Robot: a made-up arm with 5 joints. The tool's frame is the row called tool. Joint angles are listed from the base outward. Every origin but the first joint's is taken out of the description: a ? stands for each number. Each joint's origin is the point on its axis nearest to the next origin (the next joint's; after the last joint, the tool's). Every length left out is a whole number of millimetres.
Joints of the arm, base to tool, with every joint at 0 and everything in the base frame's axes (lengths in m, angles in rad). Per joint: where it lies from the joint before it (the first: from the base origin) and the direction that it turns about. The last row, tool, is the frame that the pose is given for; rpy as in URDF.
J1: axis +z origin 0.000 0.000 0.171
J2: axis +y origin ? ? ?
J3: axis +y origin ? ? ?
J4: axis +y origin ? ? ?
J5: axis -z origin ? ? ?
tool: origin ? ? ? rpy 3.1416 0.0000 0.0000
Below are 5 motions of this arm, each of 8 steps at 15 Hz.
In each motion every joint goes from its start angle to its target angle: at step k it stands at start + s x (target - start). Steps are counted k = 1, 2, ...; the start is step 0. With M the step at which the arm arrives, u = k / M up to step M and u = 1 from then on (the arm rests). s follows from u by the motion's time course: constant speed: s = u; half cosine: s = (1 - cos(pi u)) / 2; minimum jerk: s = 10 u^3 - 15 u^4 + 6 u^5.
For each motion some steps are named. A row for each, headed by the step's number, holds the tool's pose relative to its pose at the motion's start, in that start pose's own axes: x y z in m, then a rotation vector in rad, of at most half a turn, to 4 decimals.
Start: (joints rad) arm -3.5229 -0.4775 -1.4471 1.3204 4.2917
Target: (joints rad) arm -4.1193 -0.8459 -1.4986 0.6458 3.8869
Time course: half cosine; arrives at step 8
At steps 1, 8:
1: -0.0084 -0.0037 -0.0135 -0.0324 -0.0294 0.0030
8: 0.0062 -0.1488 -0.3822 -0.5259 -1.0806 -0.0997

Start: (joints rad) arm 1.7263 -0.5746 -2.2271 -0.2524 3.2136
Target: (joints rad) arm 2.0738 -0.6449 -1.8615 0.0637 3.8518
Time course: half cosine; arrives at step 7
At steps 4, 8:
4: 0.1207 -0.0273 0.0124 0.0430 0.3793 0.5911
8: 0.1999 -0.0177 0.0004 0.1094 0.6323 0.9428

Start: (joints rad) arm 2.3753 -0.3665 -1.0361 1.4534 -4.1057
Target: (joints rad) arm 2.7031 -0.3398 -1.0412 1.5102 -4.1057
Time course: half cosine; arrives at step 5
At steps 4, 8:
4: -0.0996 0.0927 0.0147 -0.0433 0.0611 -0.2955
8: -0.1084 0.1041 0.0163 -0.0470 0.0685 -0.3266

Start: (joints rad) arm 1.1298 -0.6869 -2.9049 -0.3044 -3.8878
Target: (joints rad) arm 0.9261 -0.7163 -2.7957 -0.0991 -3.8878
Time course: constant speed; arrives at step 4
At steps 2, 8:
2: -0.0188 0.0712 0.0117 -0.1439 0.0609 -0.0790
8: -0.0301 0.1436 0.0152 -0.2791 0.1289 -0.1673

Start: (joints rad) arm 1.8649 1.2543 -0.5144 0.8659 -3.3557
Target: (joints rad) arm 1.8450 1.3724 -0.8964 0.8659 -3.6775
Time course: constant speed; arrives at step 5
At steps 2, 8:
2: -0.0520 -0.0123 -0.0570 0.0214 -0.1038 -0.1285
8: -0.1190 -0.0301 -0.1465 0.0785 -0.2539 -0.3180

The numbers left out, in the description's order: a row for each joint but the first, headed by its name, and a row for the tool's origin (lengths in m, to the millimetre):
J2: 0.000 0.000 0.000
J3: 0.080 0.000 0.423
J4: 0.096 0.000 -0.425
J5: 0.110 0.000 -0.140
tool: 0.000 0.000 0.000

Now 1 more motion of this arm.
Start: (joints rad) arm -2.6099 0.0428 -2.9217 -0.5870 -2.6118
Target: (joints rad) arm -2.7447 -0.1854 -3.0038 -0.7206 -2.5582
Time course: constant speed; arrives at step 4
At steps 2, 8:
2: -0.1114 0.0783 0.0148 -0.1390 -0.1752 -0.0346
8: -0.2109 0.1690 0.0081 -0.2940 -0.3389 -0.0634

